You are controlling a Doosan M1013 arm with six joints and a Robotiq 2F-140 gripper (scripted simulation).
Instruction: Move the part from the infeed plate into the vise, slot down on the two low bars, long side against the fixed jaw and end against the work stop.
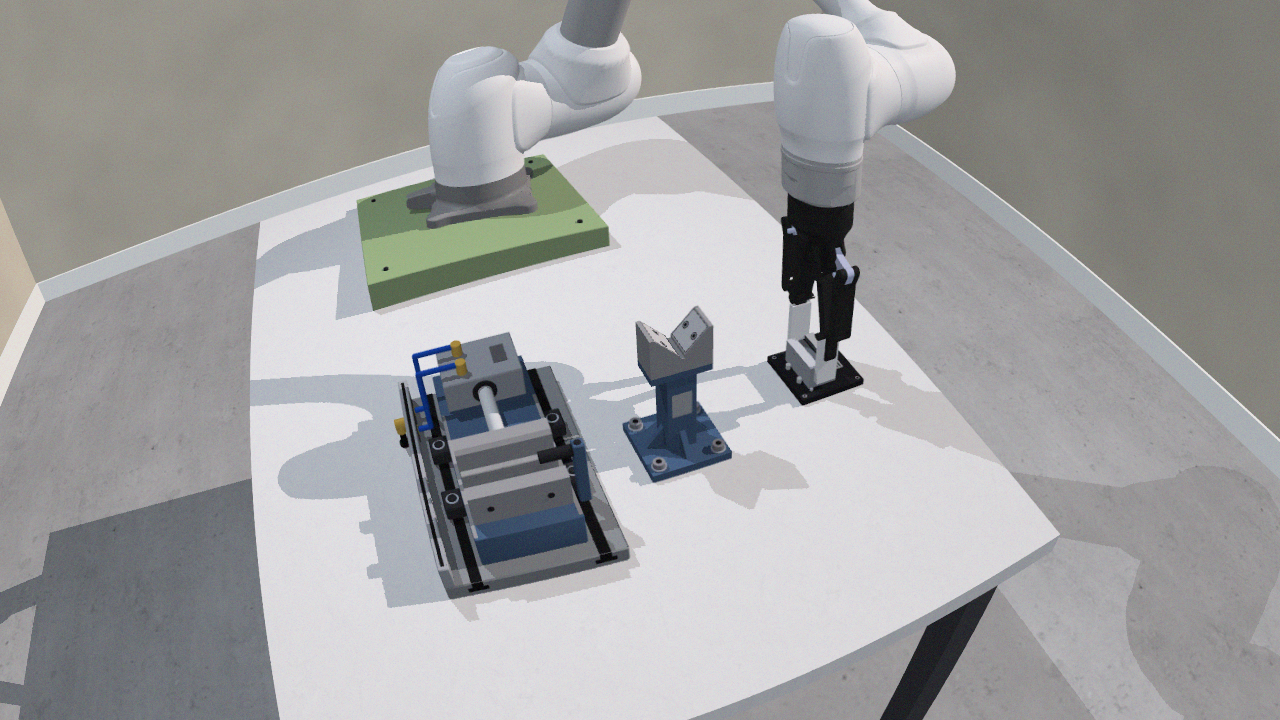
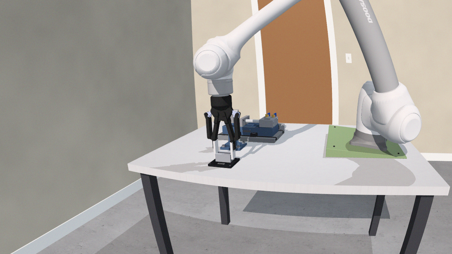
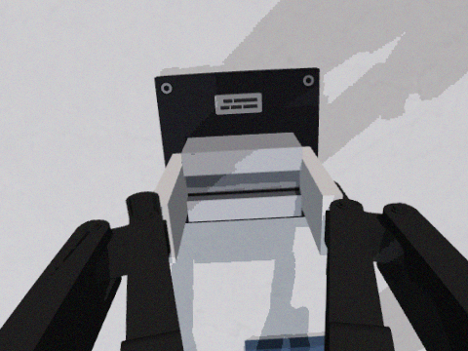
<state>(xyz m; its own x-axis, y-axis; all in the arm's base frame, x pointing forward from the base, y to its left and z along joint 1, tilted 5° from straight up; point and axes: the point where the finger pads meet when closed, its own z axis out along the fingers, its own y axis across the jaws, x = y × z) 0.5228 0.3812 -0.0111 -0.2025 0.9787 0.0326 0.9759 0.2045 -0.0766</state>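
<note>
Right now the black infeed plate is 1 cm to the left of my hand and 4 cm below it. From my hand the other things lie so: part 2 cm below; then blue work stop post 16 cm ahead, 29 cm to the right, 1 cm above; then blue v-block stand 8 cm ahead, 18 cm to the right, 1 cm above.
</note>
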